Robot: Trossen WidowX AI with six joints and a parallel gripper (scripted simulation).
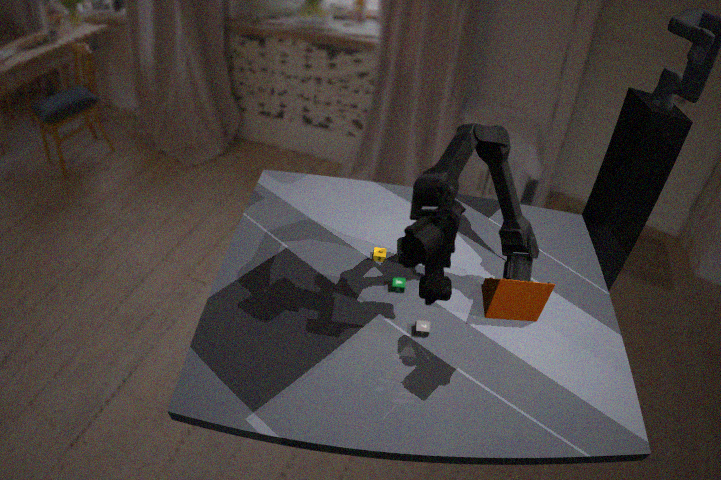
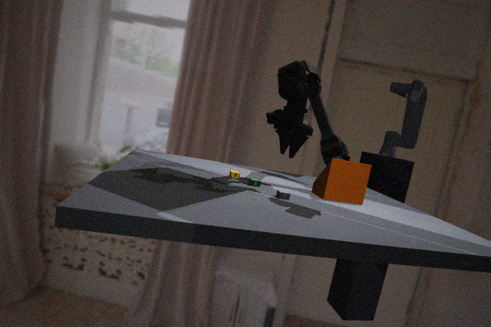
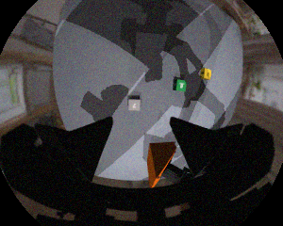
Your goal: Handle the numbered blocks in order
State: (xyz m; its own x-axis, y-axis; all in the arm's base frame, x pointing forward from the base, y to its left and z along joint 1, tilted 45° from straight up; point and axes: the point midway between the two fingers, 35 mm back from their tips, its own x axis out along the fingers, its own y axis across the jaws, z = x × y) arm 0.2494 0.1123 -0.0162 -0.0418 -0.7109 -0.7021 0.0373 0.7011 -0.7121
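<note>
The yellow block is 220 mm to the right of my gripper tip, 120 mm below it and 90 mm ahead of it. From my gripper tip the other things lie so: white block: 120 mm below, 20 mm to the left, 10 mm behind; then green block: 120 mm to the right, 120 mm below, 50 mm ahead.
</note>
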